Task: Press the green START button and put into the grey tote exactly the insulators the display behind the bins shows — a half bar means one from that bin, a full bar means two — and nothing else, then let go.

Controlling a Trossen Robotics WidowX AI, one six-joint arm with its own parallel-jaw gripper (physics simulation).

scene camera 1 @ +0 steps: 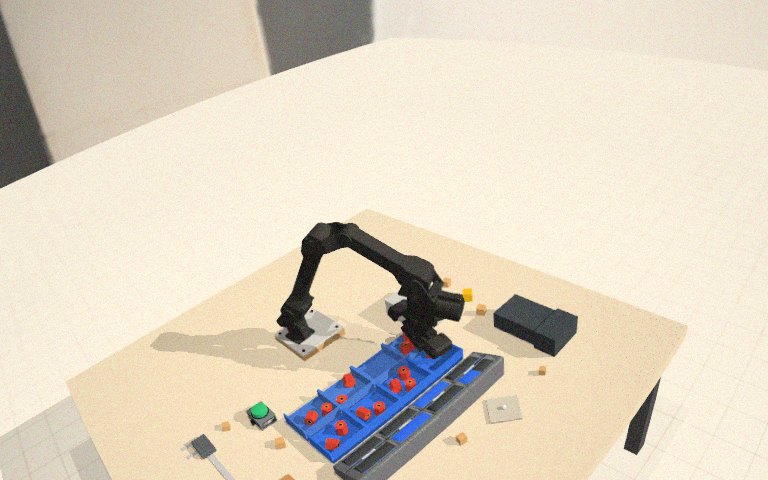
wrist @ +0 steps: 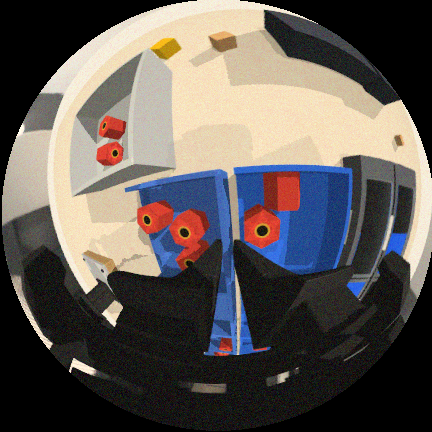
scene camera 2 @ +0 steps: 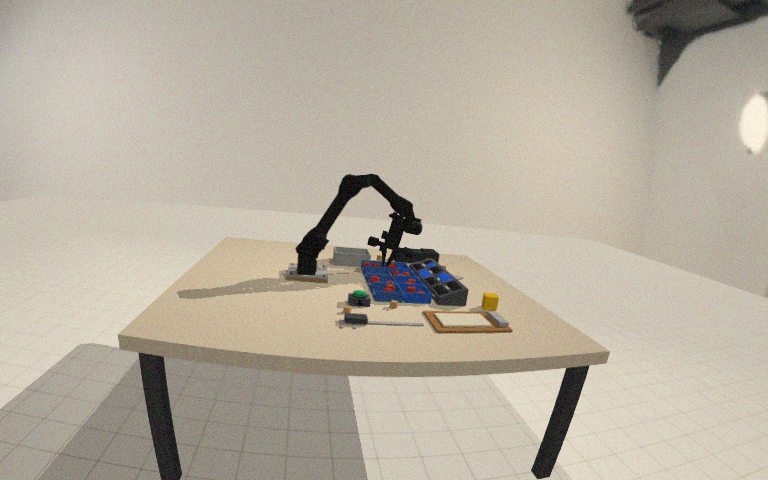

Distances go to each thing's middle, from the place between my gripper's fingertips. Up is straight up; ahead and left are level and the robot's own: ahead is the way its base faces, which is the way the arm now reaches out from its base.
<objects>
Right now my hand is 14 cm to the right of the grey tote point(wrist: 138, 91) and 11 cm past it. The rest, counted from my hand: display point(scene camera 1: 404, 452): 17 cm to the right, 16 cm ahead, 1 cm above; then dark box point(scene camera 1: 549, 330): 23 cm to the left, 21 cm ahead; then grey plate point(scene camera 1: 512, 412): 29 cm ahead, 5 cm to the right, 2 cm below.
</objects>
